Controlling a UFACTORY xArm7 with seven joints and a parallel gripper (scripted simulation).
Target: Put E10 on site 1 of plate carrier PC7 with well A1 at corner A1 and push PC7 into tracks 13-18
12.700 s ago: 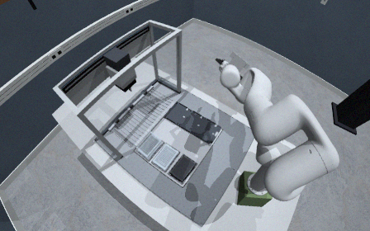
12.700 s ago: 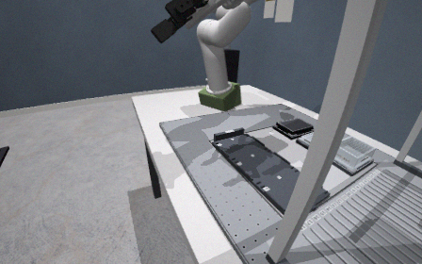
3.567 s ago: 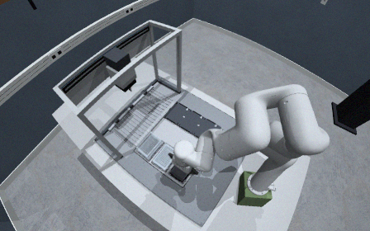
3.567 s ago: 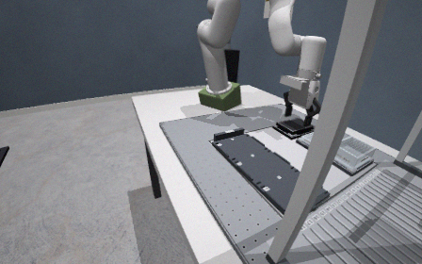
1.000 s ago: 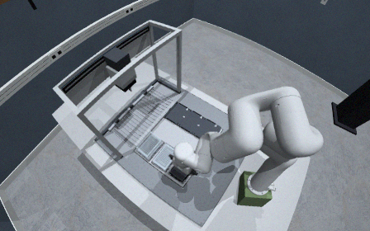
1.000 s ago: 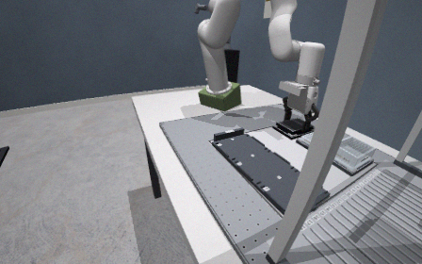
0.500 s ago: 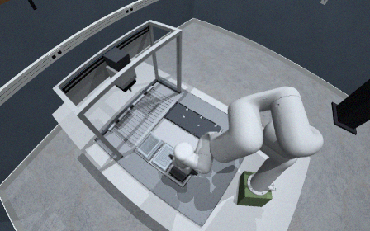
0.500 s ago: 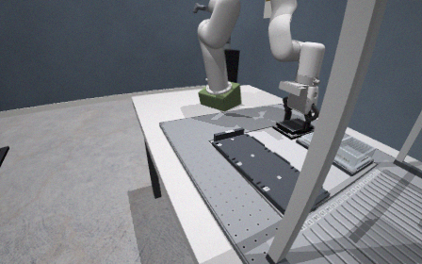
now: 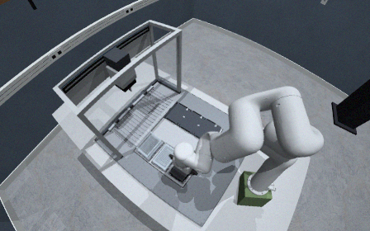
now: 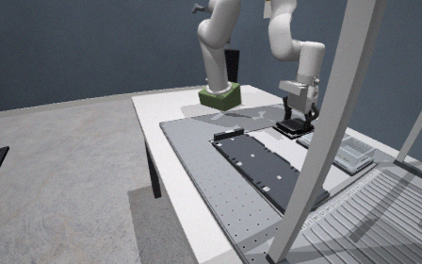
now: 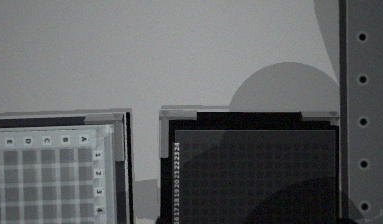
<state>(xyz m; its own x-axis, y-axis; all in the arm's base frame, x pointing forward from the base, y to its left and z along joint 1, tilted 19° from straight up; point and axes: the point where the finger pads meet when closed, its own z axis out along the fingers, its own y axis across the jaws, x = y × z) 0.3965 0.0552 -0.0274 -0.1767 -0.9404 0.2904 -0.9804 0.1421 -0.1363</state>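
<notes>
My hand is 30 mm above the nest S1. Round my hand: frame post (250 mm ahead, 450 mm to the right, 220 mm above); plate carrier PC7 (80 mm ahead, 280 mm to the right, 20 mm below).
</notes>
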